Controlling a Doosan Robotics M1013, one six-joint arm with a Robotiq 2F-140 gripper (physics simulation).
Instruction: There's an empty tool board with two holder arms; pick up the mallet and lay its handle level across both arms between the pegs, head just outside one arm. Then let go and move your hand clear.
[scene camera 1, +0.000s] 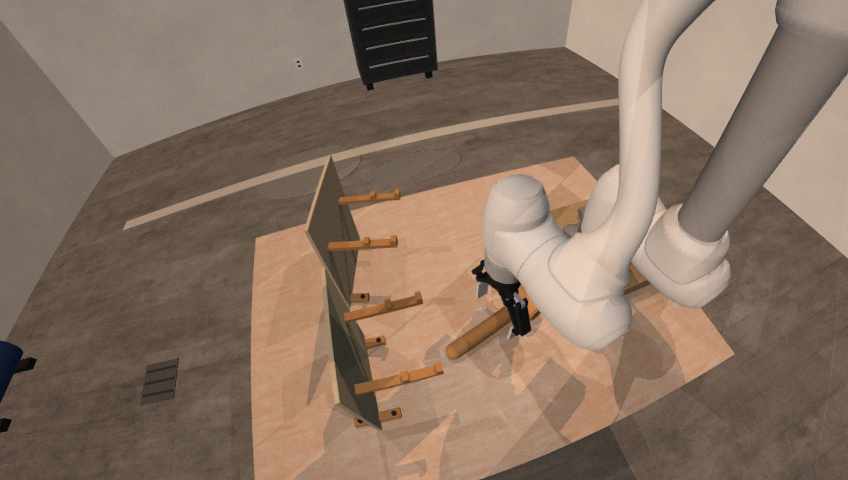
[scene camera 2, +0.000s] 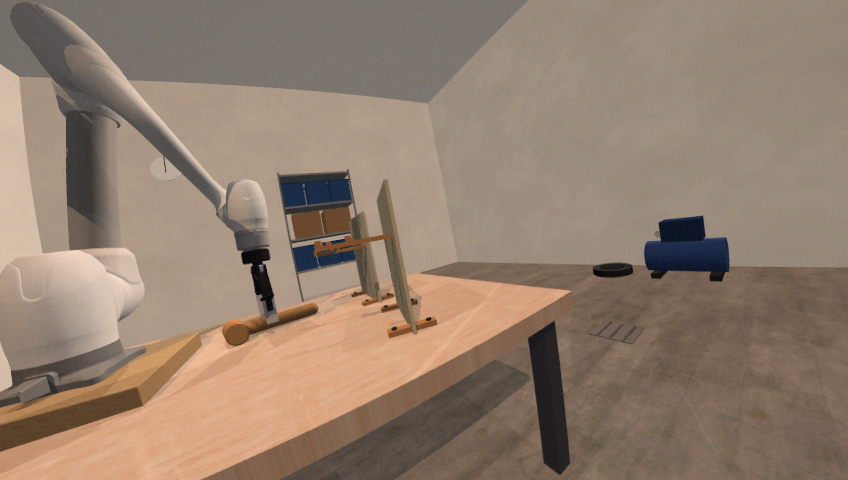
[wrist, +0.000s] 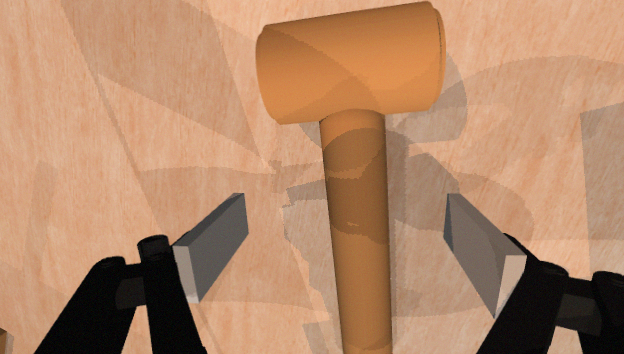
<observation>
The gripper (scene camera 1: 496, 314) is open, with nothing in its grasp. Also in view: a wooden mallet (scene camera 1: 456, 349). Also in view: a tool board (scene camera 1: 330, 228).
The wooden mallet is seen too in scene camera 2 (scene camera 2: 235, 332) and in the wrist view (wrist: 347, 72). The gripper is seen too in scene camera 2 (scene camera 2: 269, 318) and in the wrist view (wrist: 341, 214).
</observation>
